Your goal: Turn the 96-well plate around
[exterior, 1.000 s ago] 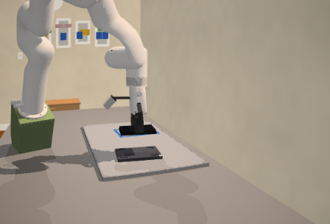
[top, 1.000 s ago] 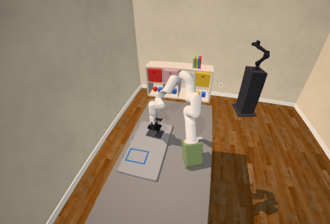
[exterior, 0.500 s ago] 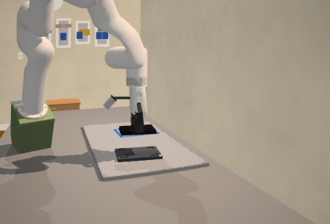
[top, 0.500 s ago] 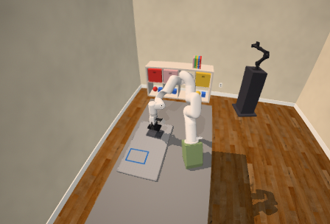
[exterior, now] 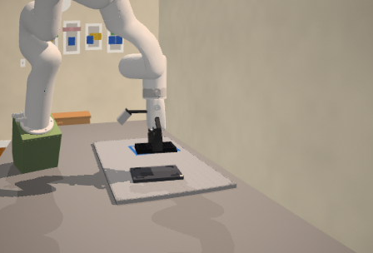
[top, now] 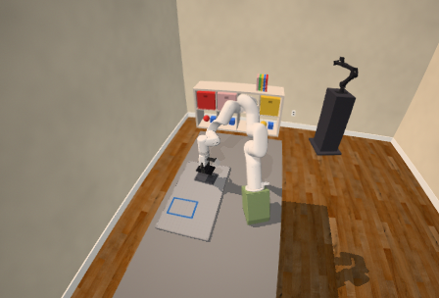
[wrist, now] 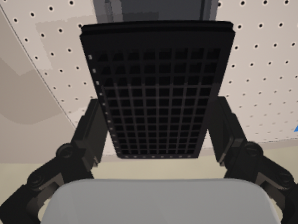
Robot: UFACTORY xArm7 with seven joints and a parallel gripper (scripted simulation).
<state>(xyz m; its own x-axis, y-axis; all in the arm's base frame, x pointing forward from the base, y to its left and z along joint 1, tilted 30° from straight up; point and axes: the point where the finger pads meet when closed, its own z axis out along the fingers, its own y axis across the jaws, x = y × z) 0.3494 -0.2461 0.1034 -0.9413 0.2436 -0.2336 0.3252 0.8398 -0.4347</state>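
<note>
Now: hand 10 cm above the dark plate nest N1. From my hand the other things lie so: black 96-well plate 1 cm below.
</note>
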